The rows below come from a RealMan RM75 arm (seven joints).
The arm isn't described. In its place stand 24 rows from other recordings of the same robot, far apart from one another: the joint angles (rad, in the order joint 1, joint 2, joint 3, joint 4, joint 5, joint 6, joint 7), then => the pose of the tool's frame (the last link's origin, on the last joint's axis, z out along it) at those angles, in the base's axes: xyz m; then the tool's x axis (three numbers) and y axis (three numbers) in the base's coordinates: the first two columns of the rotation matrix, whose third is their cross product.
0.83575 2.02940 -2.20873 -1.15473 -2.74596 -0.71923 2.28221 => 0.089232, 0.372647, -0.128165, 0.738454, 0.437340, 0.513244, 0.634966, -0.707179, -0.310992
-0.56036 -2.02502 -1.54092 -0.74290 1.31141 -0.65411 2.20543 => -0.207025, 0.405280, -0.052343, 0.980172, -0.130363, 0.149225, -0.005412, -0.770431, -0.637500
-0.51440 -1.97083 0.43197 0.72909 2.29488 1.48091 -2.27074 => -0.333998, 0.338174, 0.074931, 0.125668, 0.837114, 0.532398, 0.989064, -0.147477, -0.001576
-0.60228 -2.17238 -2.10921 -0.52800 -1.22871 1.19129 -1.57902 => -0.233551, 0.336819, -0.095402, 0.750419, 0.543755, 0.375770, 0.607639, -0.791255, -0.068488
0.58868 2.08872 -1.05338 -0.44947 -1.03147 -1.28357 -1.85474 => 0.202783, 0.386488, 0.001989, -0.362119, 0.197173, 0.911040, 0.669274, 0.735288, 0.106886
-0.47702 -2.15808 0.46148 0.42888 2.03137 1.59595 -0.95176 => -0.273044, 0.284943, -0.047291, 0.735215, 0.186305, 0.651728, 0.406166, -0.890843, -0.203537
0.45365 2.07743 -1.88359 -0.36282 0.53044 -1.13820 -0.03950 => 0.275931, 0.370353, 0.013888, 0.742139, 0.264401, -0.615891, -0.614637, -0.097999, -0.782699
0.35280 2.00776 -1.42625 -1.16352 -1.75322 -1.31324 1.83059 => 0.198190, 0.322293, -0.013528, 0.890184, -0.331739, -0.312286, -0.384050, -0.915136, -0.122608
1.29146 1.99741 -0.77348 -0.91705 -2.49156 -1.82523 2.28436 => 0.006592, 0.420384, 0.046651, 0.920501, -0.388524, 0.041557, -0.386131, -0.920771, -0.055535
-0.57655 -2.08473 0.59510 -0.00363 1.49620 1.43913 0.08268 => -0.257228, 0.314436, -0.060323, 0.817152, -0.442546, 0.369344, 0.021684, -0.616699, -0.786900
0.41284 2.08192 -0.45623 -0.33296 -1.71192 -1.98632 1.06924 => 0.258546, 0.256533, 0.017136, 0.369177, -0.108720, -0.922978, -0.411257, -0.909714, -0.057339
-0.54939 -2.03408 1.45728 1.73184 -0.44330 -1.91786 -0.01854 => -0.157380, 0.312085, 0.050144, 0.399665, 0.912499, -0.087249, 0.693326, -0.363182, -0.622412
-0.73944 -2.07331 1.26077 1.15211 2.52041 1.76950 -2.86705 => -0.173172, 0.345535, -0.005559, 0.394144, 0.890122, -0.228763, 0.837736, -0.450329, -0.308873
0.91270 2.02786 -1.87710 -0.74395 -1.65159 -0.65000 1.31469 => 0.093178, 0.412357, -0.112398, 0.915632, 0.396507, 0.066331, 0.391300, -0.841164, -0.373267
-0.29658 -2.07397 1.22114 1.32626 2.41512 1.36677 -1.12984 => -0.274641, 0.320382, 0.024708, 0.879585, -0.276937, -0.386828, -0.379459, -0.898833, -0.219339
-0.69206 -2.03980 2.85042 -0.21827 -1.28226 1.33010 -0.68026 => -0.284263, 0.397157, 0.059422, 0.577387, -0.174177, 0.797676, 0.718466, -0.355714, -0.597724
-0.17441 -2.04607 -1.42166 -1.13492 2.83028 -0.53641 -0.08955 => -0.328596, 0.328616, -0.026070, 0.480536, 0.764945, 0.428888, 0.719531, -0.064311, -0.691477
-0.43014 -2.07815 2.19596 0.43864 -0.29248 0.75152 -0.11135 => -0.270835, 0.337977, -0.095091, 0.862066, 0.086409, 0.499375, 0.460853, -0.543605, -0.701504
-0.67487 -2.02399 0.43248 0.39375 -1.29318 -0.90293 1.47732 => -0.308915, 0.419889, 0.031604, 0.324040, 0.490957, 0.808678, 0.943049, -0.235593, -0.234852
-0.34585 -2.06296 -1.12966 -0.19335 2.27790 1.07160 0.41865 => -0.384253, 0.311068, 0.023739, 0.942037, 0.103003, 0.319307, 0.301647, 0.156641, -0.940464
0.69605 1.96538 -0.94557 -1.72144 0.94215 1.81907 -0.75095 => 0.086682, 0.353964, 0.136389, 0.943744, -0.297801, -0.143742, -0.330672, -0.852197, -0.405482
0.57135 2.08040 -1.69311 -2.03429 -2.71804 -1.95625 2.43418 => 0.084272, 0.274892, 0.028370, 0.845758, -0.093172, 0.525368, 0.100461, -0.939218, -0.328293
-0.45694 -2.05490 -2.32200 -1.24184 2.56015 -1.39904 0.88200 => -0.298541, 0.355674, 0.094435, 0.609687, 0.763671, 0.212341, 0.716711, -0.416716, -0.559172
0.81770 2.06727 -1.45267 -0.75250 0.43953 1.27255 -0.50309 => 0.235976, 0.380198, -0.052415, 0.558387, -0.756070, 0.341411, -0.558536, -0.646929, -0.519153
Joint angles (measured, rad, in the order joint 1, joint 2, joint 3, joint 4, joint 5, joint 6, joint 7), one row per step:
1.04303 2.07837 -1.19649 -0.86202 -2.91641 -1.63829 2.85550
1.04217 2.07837 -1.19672 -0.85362 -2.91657 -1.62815 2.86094
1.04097 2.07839 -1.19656 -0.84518 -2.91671 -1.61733 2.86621
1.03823 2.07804 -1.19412 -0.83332 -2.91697 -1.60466 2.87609
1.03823 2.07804 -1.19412 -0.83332 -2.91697 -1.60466 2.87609
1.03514 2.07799 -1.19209 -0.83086 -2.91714 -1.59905 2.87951
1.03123 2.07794 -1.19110 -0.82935 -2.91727 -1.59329 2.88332
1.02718 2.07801 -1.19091 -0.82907 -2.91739 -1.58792 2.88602
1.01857 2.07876 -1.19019 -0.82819 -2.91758 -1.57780 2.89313
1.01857 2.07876 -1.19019 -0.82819 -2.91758 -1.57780 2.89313
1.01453 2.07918 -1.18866 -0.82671 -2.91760 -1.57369 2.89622
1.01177 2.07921 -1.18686 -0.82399 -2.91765 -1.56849 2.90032
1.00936 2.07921 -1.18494 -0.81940 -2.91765 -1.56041 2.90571
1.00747 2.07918 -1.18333 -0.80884 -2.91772 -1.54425 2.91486
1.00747 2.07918 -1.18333 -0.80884 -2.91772 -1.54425 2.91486
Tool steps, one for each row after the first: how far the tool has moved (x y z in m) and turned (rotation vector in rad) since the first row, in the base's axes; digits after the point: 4 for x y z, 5 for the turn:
0.0017 0.0004 -0.0011 0.00622 0.00064 -0.00485
0.0035 0.0009 -0.0021 0.01294 0.00173 -0.00968
0.0067 0.0011 -0.0033 0.02356 0.00416 -0.02211
0.0067 0.0011 -0.0033 0.02356 0.00416 -0.02211
0.0083 0.0012 -0.0035 0.02948 0.00647 -0.02699
0.0100 0.0012 -0.0036 0.03582 0.00827 -0.03160
0.0116 0.0013 -0.0037 0.04136 0.00965 -0.03440
0.0149 0.0010 -0.0042 0.05259 0.01284 -0.04264
0.0149 0.0010 -0.0042 0.05259 0.01284 -0.04264
0.0167 0.0007 -0.0046 0.05713 0.01490 -0.04822
0.0182 0.0007 -0.0048 0.06290 0.01700 -0.05369
0.0199 0.0009 -0.0053 0.07063 0.01958 -0.05944
0.0223 0.0017 -0.0066 0.08327 0.02268 -0.06681
0.0223 0.0017 -0.0066 0.08327 0.02268 -0.06681

